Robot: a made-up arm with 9 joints. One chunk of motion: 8 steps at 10 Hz.
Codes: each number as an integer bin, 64 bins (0 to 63) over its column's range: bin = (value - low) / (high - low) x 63, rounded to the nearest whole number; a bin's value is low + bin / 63 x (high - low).
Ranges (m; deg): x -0.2..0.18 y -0.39..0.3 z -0.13..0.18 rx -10..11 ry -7..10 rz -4..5
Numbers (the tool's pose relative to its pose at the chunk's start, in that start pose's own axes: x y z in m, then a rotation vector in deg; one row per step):
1: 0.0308 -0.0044 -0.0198 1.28 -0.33 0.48
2: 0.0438 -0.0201 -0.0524 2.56 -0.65 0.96
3: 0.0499 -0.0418 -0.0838 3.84 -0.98 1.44
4: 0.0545 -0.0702 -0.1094 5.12 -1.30 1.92
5: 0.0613 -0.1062 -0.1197 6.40 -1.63 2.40
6: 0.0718 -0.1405 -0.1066 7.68 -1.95 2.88
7: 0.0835 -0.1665 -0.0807 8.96 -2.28 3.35
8: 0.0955 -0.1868 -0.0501 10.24 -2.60 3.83
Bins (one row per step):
1: 38 35 22 34 25 31
2: 40 34 16 38 24 35
3: 41 32 9 42 22 38
4: 42 29 4 45 21 41
5: 43 26 2 49 20 45
6: 45 23 5 53 19 48
7: 47 20 10 57 17 51
8: 49 19 16 61 16 55

